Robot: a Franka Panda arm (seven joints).
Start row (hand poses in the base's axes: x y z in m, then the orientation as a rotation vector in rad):
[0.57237 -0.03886 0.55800 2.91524 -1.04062 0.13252]
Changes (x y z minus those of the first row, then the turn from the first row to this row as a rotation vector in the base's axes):
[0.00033 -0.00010 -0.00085 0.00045 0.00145 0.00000]
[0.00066 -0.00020 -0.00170 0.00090 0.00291 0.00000]
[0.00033 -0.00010 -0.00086 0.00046 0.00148 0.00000]
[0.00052 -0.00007 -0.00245 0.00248 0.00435 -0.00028]
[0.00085 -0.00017 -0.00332 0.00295 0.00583 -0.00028]
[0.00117 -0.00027 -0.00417 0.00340 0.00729 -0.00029]
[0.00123 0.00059 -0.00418 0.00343 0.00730 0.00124]
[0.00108 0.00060 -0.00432 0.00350 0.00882 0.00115]
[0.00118 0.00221 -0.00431 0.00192 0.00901 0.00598]
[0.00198 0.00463 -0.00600 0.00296 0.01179 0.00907]
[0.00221 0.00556 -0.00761 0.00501 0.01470 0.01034]
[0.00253 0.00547 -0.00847 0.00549 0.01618 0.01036]
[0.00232 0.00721 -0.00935 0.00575 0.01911 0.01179]
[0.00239 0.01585 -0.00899 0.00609 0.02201 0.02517]
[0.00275 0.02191 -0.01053 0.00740 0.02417 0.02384]
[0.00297 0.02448 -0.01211 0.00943 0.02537 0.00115]
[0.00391 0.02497 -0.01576 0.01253 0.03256 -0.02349]
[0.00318 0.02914 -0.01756 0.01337 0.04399 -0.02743]
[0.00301 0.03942 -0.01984 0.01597 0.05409 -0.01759]
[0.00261 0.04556 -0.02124 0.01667 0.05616 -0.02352]
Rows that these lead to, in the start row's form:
[0.57270 -0.03896 0.55715 2.91529 -1.04058 0.13017]
[0.57303 -0.03906 0.55630 2.91534 -1.04054 0.12780]
[0.57270 -0.03896 0.55714 2.91529 -1.04058 0.13012]
[0.57289 -0.03893 0.55555 2.91624 -1.04132 0.12491]
[0.57322 -0.03903 0.55468 2.91630 -1.04128 0.12251]
[0.57354 -0.03913 0.55383 2.91633 -1.04125 0.12014]
[0.57360 -0.03827 0.55382 2.91721 -1.03905 0.12017]
[0.57345 -0.03826 0.55368 2.91685 -1.03899 0.11789]
[0.57355 -0.03665 0.55369 2.91809 -1.03140 0.11855]
[0.57435 -0.03423 0.55200 2.92004 -1.02692 0.11407]
[0.57458 -0.03330 0.55039 2.92184 -1.02541 0.10884]
[0.57490 -0.03339 0.54953 2.92190 -1.02534 0.10643]
[0.57469 -0.03165 0.54865 2.92218 -1.02294 0.10204]
[0.57476 -0.02301 0.54901 2.92905 -1.00327 0.09808]
[0.57512 -0.01695 0.54747 2.92894 -1.00535 0.09422]
[0.57534 -0.01438 0.54589 2.91794 -1.03875 0.09067]
[0.57628 -0.01389 0.54224 2.90482 -1.07432 0.07772]
[0.57555 -0.00972 0.54044 2.90026 -1.07851 0.06042]
[0.57538 0.00056 0.53816 2.90543 -1.06376 0.04468]
[0.57498 0.00670 0.53676 2.90207 -1.07221 0.04109]

